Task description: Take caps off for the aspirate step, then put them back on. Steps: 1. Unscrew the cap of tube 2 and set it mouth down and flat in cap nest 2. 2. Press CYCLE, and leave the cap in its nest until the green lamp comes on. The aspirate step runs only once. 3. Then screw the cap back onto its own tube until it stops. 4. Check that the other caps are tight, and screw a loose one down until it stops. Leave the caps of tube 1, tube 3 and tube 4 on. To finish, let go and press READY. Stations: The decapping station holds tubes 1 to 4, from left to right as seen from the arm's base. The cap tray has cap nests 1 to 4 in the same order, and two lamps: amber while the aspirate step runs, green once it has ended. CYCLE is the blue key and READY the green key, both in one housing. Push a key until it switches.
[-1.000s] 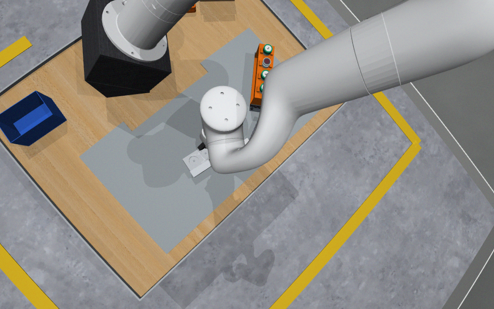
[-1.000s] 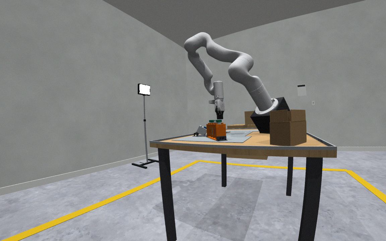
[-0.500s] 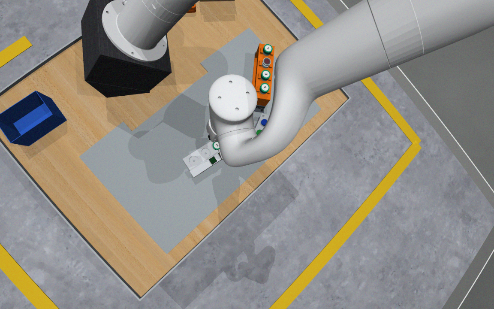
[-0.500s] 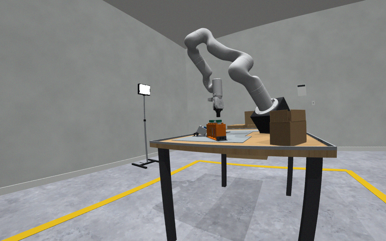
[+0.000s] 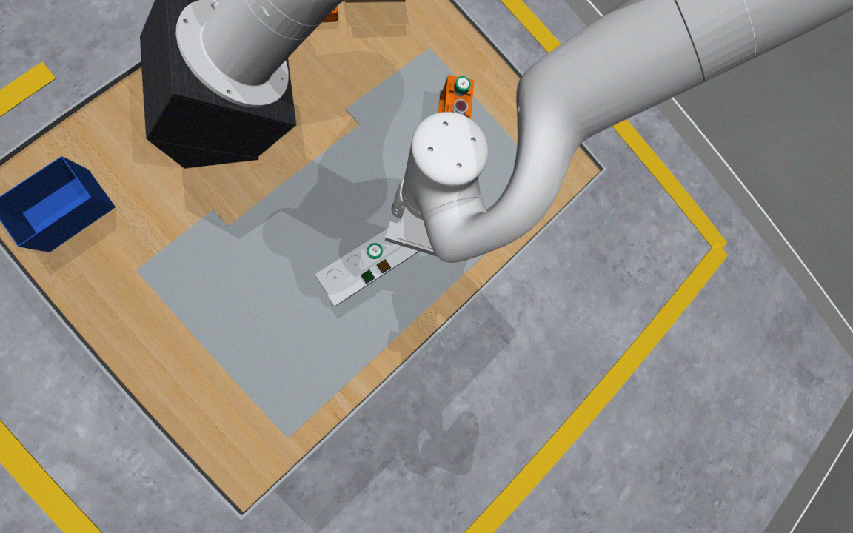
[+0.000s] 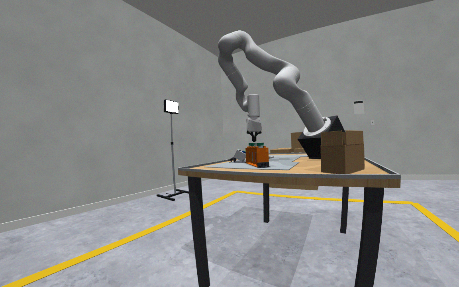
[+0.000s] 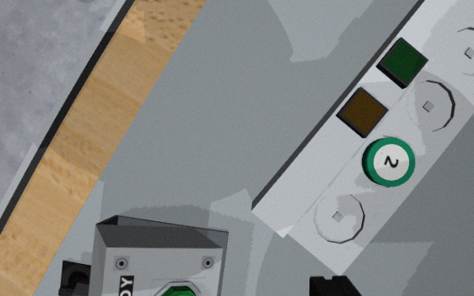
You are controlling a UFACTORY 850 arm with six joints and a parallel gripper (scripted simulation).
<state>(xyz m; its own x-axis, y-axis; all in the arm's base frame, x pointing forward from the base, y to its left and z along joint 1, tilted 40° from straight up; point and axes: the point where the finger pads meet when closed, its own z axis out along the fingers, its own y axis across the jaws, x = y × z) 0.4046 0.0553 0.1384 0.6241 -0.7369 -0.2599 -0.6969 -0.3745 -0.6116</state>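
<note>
The blue cycle key lies 11 cm to the left of my hand, 8 cm below it and 1 cm ahead of it. The rest, counted from my hand: key housing 10 cm below, 9 cm to the left, 4 cm ahead; then green-rimmed cap 14 cm below, 8 cm to the right, 1 cm behind; then green ready key 8 cm below, 7 cm to the left, 4 cm ahead.
</note>
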